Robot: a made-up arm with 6 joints.
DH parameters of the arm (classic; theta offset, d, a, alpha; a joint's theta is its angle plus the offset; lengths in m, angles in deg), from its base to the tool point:
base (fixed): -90 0.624 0.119 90
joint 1: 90 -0.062 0.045 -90
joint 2: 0 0.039 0.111 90
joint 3: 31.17 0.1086 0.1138 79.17
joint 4: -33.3 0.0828 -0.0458 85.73
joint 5: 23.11 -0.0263 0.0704 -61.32
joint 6: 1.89 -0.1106 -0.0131 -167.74
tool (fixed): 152.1 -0.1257 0 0
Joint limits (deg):
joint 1: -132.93..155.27
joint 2: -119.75..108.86
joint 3: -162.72..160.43
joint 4: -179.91..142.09
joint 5: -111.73..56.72
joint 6: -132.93..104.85
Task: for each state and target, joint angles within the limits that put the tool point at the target. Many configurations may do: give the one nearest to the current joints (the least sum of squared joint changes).
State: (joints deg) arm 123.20 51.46 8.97 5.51 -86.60 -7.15
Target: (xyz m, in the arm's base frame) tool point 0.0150 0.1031 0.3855
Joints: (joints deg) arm 124.48 19.15 12.16 -5.67 -47.32 -48.83
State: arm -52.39 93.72 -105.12 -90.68 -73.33 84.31
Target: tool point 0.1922 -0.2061 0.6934
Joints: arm -18.62 108.86 -106.71 -99.53 -62.72 86.21
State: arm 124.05 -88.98 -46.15 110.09 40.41 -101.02
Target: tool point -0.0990 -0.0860 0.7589
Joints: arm 154.44 -99.32 -25.96 99.49 27.82 -117.08
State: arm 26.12 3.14 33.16 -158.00 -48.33 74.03
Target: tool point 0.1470 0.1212 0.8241
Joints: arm 38.44 47.00 36.89 -159.07 -4.84 74.52
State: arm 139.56 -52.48 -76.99 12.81 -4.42 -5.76
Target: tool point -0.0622 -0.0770 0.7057
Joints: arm 125.65 -39.50 -110.31 16.02 0.57 -24.38
